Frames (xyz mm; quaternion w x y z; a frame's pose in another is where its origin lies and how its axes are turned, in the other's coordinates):
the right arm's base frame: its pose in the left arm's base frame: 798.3 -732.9 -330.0 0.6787 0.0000 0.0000 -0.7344
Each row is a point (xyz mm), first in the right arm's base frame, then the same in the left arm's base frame.
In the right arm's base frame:
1: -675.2 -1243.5 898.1
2: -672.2 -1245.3 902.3
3: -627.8 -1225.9 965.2
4: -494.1 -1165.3 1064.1
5: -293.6 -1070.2 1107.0
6: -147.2 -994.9 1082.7
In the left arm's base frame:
1: -388.2 38.1 568.1
2: -390.2 35.2 572.3
3: -374.4 -10.6 635.2
4: -324.5 -148.6 734.1
5: -245.5 -356.0 777.0
6: -181.9 -507.8 752.7

